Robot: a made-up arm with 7 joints.
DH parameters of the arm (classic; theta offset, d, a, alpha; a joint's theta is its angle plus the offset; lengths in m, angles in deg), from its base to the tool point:
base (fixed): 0 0 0 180
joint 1: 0 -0.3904 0 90
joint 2: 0 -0.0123 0 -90
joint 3: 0 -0.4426 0 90
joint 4: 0 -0.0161 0 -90
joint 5: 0 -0.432 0 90
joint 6: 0 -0.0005 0 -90
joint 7: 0 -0.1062 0 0
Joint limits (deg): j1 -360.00..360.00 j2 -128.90..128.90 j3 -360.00..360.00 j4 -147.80..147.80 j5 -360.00..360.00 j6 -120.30..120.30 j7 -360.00..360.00
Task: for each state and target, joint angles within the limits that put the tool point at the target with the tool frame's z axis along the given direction. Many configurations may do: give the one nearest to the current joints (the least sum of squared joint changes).
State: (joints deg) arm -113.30 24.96 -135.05 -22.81 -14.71 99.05 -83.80
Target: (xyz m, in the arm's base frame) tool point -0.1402 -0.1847 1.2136 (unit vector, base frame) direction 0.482 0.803 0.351
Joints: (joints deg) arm -70.56 -5.45 -135.71 9.76 -32.07 96.97 -83.80
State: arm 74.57 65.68 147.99 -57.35 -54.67 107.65 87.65
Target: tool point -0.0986 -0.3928 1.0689 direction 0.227 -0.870 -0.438
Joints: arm 90.66 14.19 193.10 -48.00 -31.07 120.30 87.65
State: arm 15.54 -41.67 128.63 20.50 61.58 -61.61 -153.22
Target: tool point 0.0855 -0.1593 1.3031 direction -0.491 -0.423 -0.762
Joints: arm -33.35 -3.00 97.78 24.75 55.10 -54.05 -153.22
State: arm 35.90 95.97 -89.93 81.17 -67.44 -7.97 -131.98
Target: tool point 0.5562 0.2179 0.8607 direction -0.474 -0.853 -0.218
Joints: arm 24.30 66.60 -128.59 75.18 -97.87 -28.68 -131.98
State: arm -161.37 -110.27 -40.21 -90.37 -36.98 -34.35 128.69
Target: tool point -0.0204 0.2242 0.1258 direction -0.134 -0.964 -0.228
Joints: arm -157.31 -128.90 -14.32 -138.39 -85.95 -66.90 128.69
